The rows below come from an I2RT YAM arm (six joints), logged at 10 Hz.
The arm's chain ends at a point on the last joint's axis. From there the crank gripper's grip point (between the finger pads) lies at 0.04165 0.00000 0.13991 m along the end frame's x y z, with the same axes.
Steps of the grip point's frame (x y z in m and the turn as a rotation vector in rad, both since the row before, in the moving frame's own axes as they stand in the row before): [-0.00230 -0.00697 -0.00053 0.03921 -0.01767 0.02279]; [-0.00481 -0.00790 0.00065 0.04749 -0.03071 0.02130]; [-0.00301 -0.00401 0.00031 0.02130 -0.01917 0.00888]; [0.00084 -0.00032 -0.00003 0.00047 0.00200 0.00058]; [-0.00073 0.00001 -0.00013 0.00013 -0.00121 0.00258]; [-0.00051 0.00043 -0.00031 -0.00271 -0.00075 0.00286]
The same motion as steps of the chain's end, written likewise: [0.00013 -0.00239 -0.00115 0.03921 -0.01767 0.02279]; [-0.00056 -0.00207 -0.00043 0.04749 -0.03071 0.02130]; [-0.00033 -0.00138 -0.00043 0.02130 -0.01917 0.00888]; [0.00056 -0.00028 0.00005 0.00047 0.00200 0.00058]; [-0.00056 -0.00008 -0.00018 0.00013 -0.00121 0.00258]; [-0.00040 -0.00007 -0.00034 -0.00271 -0.00075 0.00286]
